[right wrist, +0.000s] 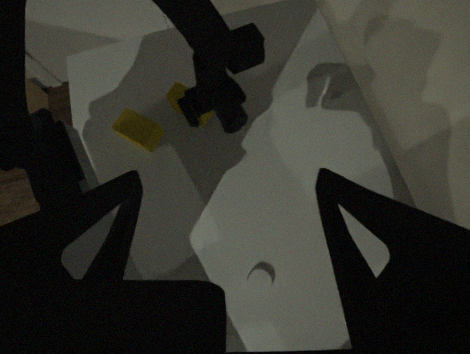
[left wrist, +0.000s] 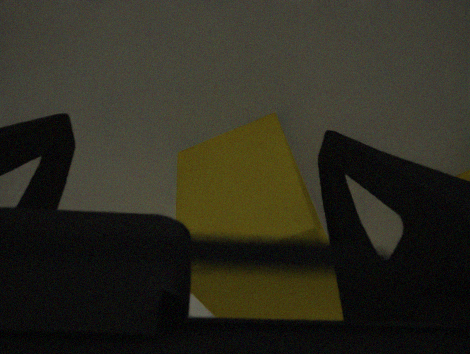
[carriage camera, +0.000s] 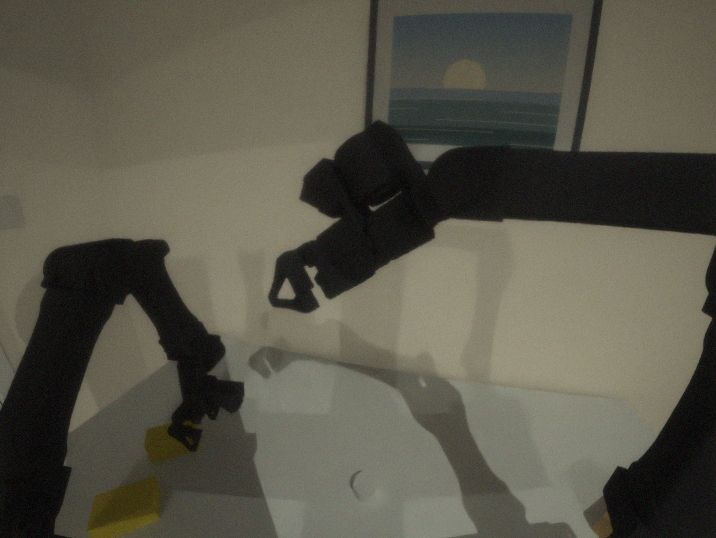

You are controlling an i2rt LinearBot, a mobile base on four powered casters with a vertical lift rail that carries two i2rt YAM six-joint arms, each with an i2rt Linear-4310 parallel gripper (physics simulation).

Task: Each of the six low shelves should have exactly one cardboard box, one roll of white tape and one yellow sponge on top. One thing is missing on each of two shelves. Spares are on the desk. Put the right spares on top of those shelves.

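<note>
My left gripper (carriage camera: 188, 441) (left wrist: 200, 137) is open with nothing gripped, low over the desk (carriage camera: 300, 439) (right wrist: 295, 235). A yellow sponge (carriage camera: 159, 444) (left wrist: 240, 195) (right wrist: 175, 95) lies at it, showing between the spread fingers in the left wrist view and partly hidden by them in the others. A second yellow sponge (carriage camera: 124, 507) (right wrist: 137, 129) lies on the desk nearby. A pale round thing (carriage camera: 366, 485) (right wrist: 261, 277), apparently the white tape roll, is on the desk. My right gripper (carriage camera: 294, 296) (right wrist: 228, 178) is open and empty, high above the desk. No shelf shows clearly.
An orange-brown piece (carriage camera: 603, 525) shows at the carriage view's lower right, beside a dark arm part. A brown box-like thing (right wrist: 37, 95) stands beyond the desk in the right wrist view. A wall with a framed picture (carriage camera: 474, 109) rises behind the desk. Arm shadows cross the desk.
</note>
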